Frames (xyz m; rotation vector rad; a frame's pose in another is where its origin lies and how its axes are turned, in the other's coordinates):
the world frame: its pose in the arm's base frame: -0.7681 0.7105 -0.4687 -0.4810 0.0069 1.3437
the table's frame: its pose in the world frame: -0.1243 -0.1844 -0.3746 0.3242 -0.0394 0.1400
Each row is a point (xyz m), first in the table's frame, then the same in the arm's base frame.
Working: the table's frame: its pose in the arm's base frame: -0.5258 0.4421 -0.7117 -0.1821 0.2263 1.4562

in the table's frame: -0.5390 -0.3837 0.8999
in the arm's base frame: -0.1604 0.1165 0.2923
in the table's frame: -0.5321 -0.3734 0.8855
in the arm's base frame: -0.1705 0.1205 0.2768
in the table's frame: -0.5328 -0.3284 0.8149
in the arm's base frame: -0.2183 0.1063 0.2095
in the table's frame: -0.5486 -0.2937 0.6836
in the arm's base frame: -0.2599 0.0609 0.0874
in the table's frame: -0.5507 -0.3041 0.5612
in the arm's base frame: -0.2549 0.0261 -0.0303
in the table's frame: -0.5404 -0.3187 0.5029
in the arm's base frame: -0.2418 0.0193 -0.0895
